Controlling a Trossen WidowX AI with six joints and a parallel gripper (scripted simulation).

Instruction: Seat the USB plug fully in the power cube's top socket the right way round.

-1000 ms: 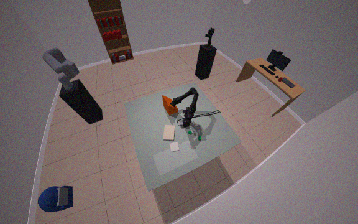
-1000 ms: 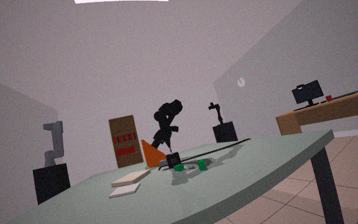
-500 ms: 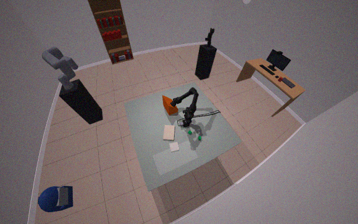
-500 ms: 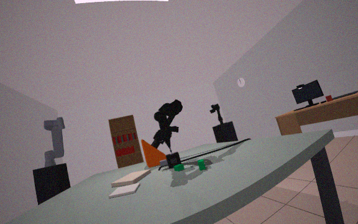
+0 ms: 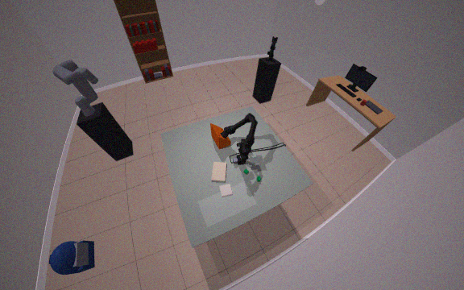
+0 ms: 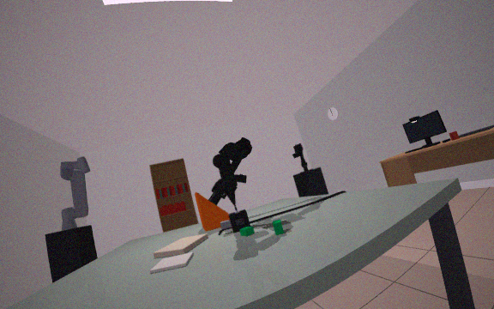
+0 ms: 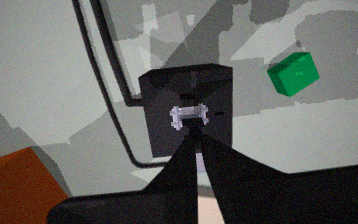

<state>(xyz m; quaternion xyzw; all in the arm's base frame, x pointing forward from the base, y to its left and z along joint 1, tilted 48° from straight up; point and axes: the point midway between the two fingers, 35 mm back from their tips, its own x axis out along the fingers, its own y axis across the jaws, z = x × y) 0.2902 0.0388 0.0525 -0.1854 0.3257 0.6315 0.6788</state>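
Now: the silver USB plug 20 mm below my gripper tip. Round my gripper tip: green block (140 mm ahead, 100 mm below, 10 mm to the right).
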